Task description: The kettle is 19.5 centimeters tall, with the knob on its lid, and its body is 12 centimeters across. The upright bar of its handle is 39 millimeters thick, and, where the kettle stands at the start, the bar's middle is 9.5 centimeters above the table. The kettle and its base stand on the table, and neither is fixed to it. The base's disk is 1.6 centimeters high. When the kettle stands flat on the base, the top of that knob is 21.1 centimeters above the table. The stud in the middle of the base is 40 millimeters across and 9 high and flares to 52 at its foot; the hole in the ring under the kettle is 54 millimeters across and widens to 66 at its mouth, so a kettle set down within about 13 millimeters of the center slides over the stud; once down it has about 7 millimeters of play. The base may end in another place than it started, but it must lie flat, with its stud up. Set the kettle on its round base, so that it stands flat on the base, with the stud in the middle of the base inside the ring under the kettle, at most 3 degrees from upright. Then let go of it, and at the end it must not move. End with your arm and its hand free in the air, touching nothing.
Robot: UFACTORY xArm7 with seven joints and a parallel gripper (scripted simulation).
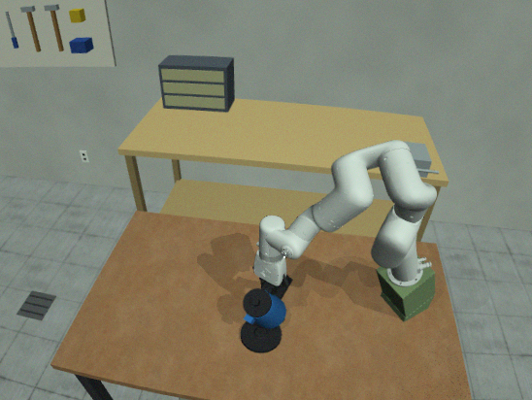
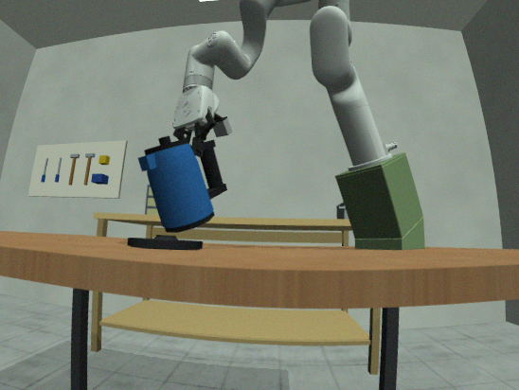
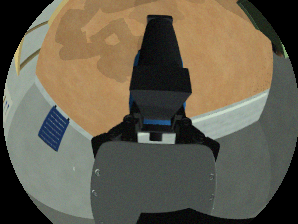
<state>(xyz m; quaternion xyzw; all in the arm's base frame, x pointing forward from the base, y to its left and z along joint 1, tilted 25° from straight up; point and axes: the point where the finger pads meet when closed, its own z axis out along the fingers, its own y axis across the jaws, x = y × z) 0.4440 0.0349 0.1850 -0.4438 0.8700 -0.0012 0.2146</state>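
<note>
Now: the blue kettle 7 cm below my hand. The rest, counted from my hand: round black base: 2 cm ahead, 5 cm to the left, 22 cm below.
</note>
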